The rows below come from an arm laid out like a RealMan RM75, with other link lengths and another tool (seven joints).
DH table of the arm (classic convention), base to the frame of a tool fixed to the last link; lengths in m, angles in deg. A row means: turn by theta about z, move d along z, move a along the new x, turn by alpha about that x. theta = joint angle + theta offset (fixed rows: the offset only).
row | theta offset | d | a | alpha
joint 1 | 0 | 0.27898 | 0 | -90
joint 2 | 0 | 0 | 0 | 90
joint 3 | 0 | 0.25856 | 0 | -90
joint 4 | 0 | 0 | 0 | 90
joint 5 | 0 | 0.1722 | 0 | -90
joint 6 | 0 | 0 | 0 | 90
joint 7 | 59.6 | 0.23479 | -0.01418 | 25.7
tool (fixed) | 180 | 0.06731 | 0 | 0
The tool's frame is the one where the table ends.
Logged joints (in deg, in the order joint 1, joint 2, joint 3, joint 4, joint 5, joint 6, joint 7), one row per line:
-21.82 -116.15 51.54 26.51 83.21 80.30 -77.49
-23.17 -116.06 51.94 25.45 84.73 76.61 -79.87
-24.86 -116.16 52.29 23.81 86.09 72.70 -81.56
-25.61 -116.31 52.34 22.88 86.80 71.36 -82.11
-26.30 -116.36 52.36 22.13 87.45 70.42 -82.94
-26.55 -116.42 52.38 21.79 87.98 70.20 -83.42
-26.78 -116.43 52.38 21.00 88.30 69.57 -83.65
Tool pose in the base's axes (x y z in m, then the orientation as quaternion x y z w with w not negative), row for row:
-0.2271 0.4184 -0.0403 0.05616 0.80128 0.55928 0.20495
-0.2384 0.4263 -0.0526 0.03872 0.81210 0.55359 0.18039
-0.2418 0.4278 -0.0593 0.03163 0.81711 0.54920 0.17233
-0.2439 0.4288 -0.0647 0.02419 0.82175 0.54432 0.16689
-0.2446 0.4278 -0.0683 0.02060 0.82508 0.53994 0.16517
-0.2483 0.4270 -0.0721 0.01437 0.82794 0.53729 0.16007
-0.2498 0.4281 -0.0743 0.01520 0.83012 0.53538 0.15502
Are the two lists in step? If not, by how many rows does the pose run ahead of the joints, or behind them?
The pose runs 1 row ahead of the joints: the pose in row i belongs to the joints in row i + 1.
